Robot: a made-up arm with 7 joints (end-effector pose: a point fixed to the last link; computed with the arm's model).
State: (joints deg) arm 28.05 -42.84 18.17 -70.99 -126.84 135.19 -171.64
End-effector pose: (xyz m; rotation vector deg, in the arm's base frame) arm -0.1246 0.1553 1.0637 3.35 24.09 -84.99
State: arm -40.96 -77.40 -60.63 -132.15 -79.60 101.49 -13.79
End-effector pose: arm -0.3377 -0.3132 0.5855 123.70 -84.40 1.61
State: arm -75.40 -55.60 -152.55 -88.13 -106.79 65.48 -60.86
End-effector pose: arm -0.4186 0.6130 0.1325 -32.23 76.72 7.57
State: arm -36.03 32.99 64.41 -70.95 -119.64 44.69 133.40
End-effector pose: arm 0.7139 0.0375 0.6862 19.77 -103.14 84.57
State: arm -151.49 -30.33 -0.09 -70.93 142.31 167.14 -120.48
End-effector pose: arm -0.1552 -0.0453 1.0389 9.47 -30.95 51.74
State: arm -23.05 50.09 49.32 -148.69 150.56 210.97 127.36
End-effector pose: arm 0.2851 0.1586 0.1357 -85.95 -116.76 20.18
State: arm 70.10 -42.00 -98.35 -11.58 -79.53 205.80 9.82
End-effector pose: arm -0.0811 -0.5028 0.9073 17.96 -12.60 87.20
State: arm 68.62 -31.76 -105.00 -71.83 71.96 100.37 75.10
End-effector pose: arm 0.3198 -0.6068 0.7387 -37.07 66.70 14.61
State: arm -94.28 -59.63 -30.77 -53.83 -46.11 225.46 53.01
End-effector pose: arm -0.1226 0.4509 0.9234 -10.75 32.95 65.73
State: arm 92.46 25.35 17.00 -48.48 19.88 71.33 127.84
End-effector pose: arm -0.1577 0.6747 0.8011 162.50 -19.38 -32.75
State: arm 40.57 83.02 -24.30 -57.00 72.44 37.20 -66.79
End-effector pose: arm 0.6554 0.3660 -0.0474 -62.09 -55.33 63.13
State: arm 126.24 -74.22 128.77 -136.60 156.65 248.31 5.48
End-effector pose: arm -0.1468 -0.3645 0.0883 -57.39 -48.02 -11.84
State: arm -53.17 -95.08 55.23 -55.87 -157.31 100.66 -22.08
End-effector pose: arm -0.1315 0.8145 0.4945 -47.93 -74.42 16.16
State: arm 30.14 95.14 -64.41 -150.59 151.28 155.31 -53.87
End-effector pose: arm 0.1586 -0.3086 0.1596 81.92 -88.66 37.02
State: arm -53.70 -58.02 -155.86 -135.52 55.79 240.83 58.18
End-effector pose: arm -0.3505 0.1993 0.0295 -138.99 -32.43 -12.29
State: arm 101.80 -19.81 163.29 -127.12 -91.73 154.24 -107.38
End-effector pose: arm 0.0105 -0.5532 0.2772 -104.24 -121.70 67.34
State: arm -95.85 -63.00 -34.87 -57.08 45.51 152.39 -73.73
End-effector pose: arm -0.2183 0.5223 0.9166 5.88 -20.25 42.58
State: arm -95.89 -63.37 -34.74 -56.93 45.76 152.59 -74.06
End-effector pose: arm -0.2163 0.5271 0.9134 5.30 -19.77 42.46
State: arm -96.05 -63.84 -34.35 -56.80 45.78 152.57 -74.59
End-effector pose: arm -0.2116 0.5325 0.9106 5.05 -19.11 41.96
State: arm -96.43 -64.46 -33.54 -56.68 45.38 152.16 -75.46
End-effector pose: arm -0.2022 0.5392 0.9087 5.36 -18.16 40.76
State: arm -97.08 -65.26 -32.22 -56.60 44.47 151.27 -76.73
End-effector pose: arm -0.1869 0.5472 0.9077 6.35 -16.86 38.70
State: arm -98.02 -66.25 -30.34 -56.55 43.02 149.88 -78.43
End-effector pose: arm -0.1648 0.5563 0.9075 8.03 -15.17 35.66
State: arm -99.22 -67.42 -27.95 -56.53 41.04 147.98 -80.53
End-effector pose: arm -0.1360 0.5662 0.9077 10.33 -13.13 31.63
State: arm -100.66 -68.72 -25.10 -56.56 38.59 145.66 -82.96
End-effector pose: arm -0.1007 0.5756 0.9081 13.12 -10.80 26.67
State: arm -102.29 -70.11 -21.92 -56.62 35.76 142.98 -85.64
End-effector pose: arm -0.0599 0.5841 0.9079 16.25 -8.29 20.87
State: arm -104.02 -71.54 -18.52 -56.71 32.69 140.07 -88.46
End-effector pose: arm -0.0151 0.5906 0.9068 19.54 -5.68 14.48
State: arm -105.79 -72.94 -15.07 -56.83 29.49 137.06 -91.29
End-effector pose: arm 0.0316 0.5944 0.9045 22.82 -3.16 7.74
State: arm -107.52 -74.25 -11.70 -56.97 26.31 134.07 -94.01
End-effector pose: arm 0.0780 0.5952 0.9012 25.97 -0.81 0.98
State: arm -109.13 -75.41 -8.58 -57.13 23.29 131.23 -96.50
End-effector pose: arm 0.1216 0.5932 0.8973 28.90 1.22 -5.45
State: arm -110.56 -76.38 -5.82 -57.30 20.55 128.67 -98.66
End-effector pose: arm 0.1603 0.5890 0.8932 31.50 2.89 -11.26
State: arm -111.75 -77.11 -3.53 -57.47 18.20 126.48 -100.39
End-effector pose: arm 0.1922 0.5834 0.8898 33.76 4.13 -16.14
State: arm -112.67 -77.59 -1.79 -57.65 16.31 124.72 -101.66
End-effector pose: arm 0.2163 0.5771 0.8878 35.65 4.94 -19.92
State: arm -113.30 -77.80 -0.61 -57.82 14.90 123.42 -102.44
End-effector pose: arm 0.2321 0.5710 0.8877 37.18 5.32 -22.50
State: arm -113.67 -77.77 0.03 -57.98 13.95 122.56 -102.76
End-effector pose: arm 0.2402 0.5655 0.8895 38.37 5.32 -23.95
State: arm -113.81 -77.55 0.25 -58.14 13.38 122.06 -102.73
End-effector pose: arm 0.2421 0.5608 0.8930 39.30 5.06 -24.47
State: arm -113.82 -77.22 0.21 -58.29 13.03 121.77 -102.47
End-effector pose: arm 0.2402 0.5565 0.8974 40.06 4.62 -24.43
